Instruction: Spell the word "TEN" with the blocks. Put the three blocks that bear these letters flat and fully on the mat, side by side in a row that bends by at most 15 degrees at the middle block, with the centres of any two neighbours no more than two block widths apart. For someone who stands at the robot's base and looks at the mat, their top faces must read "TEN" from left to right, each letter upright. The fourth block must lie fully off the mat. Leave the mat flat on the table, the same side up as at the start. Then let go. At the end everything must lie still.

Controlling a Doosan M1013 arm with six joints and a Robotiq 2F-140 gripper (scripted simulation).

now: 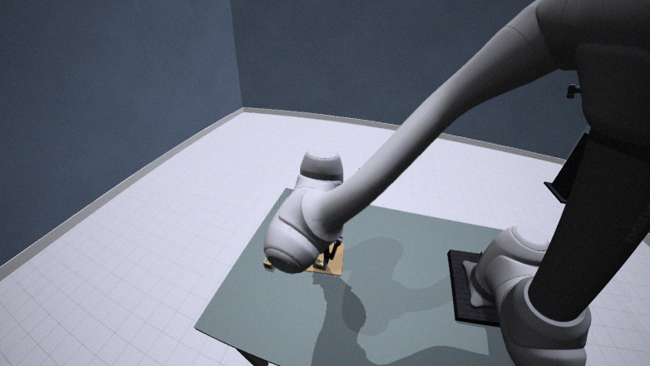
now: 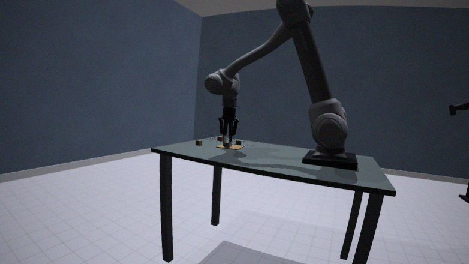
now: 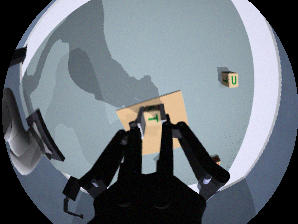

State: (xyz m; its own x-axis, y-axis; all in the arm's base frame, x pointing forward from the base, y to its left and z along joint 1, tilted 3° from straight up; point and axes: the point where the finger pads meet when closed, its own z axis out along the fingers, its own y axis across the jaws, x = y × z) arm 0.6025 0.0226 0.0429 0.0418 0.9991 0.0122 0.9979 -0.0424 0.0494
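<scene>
My hand is 2 cm above the block. Round my hand: tan mat: 5 cm to the right, 4 cm below.
</scene>
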